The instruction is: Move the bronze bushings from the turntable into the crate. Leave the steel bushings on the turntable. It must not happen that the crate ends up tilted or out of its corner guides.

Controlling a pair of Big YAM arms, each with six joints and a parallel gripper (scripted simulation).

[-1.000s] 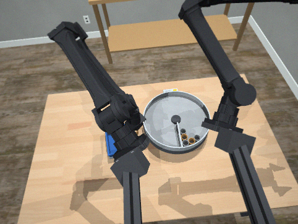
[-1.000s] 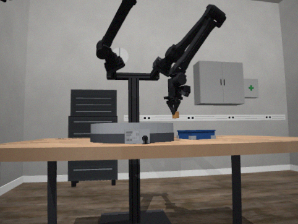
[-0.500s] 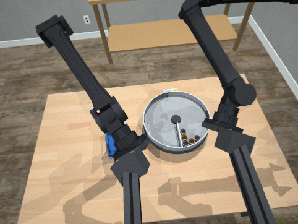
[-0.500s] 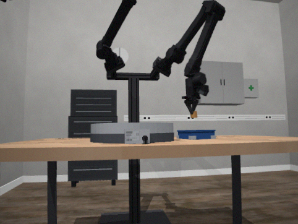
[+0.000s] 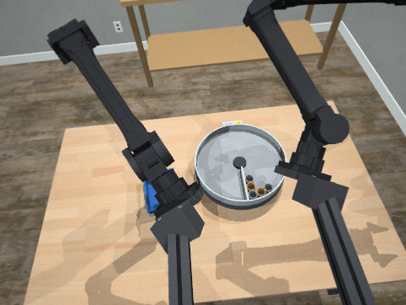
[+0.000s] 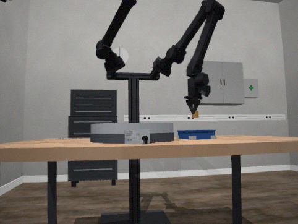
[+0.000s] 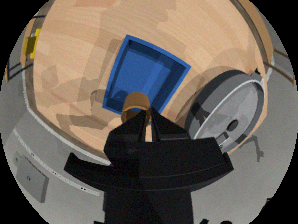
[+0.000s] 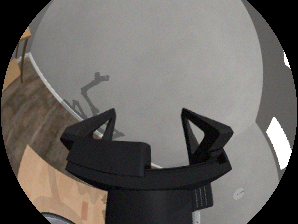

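My left hand is 130 mm above the blue crate, 10 mm to the right of it and 10 mm past it.
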